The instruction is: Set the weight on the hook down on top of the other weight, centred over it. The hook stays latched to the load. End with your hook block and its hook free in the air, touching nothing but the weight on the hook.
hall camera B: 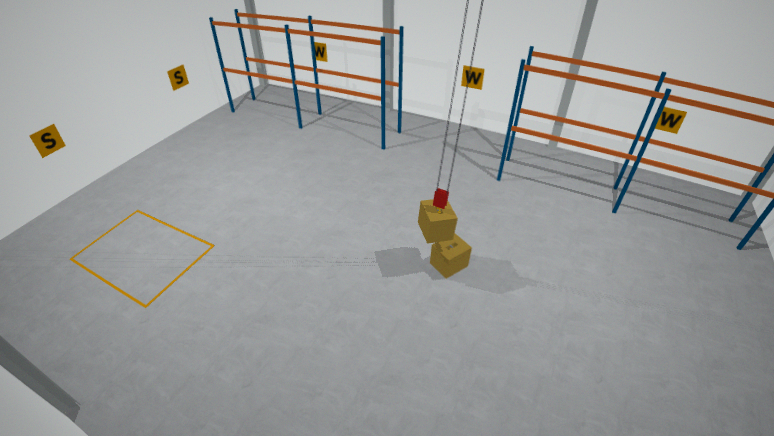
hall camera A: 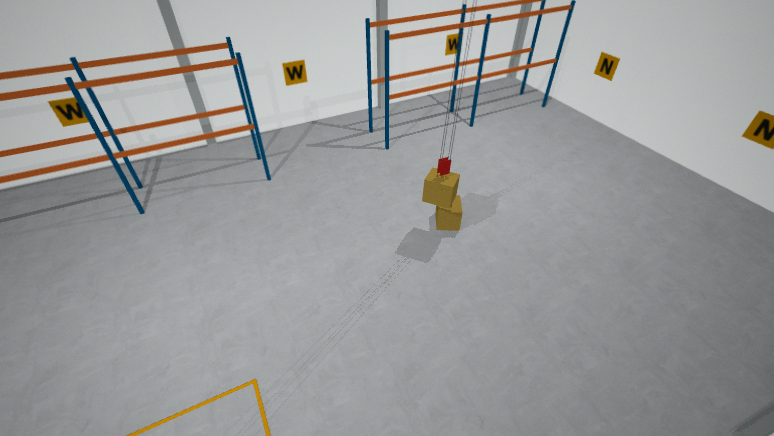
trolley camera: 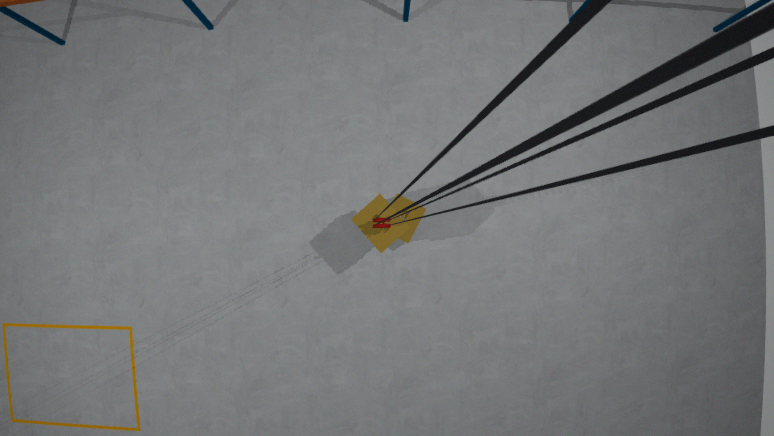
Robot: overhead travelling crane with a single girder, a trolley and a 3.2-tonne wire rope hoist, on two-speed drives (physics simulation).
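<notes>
The weight on the hook, a yellow-brown block (hall camera A: pixel 439 190) (hall camera B: pixel 436 224) (trolley camera: pixel 381 242), hangs from my red hook block (hall camera A: pixel 444 166) (hall camera B: pixel 440 198) (trolley camera: pixel 381 222), whose hook is latched to it. The other weight, a similar block (hall camera A: pixel 449 219) (hall camera B: pixel 450 262) (trolley camera: pixel 414 223), stands on the floor. The hung weight is above it but off centre, to the left in all three views, overlapping part of its top. The two blocks are turned differently. Whether their faces touch cannot be told. The lower weight's lug partly shows in hall camera B.
A blue and orange rack (hall camera A: pixel 105 146) (hall camera B: pixel 383 92) stands by the west wall on the south side. Another rack (hall camera A: pixel 387 89) (hall camera B: pixel 641 151) stands by it on the north side. A yellow marked rectangle (hall camera A: pixel 192 407) (hall camera B: pixel 108 282) (trolley camera: pixel 67 326) lies on the floor.
</notes>
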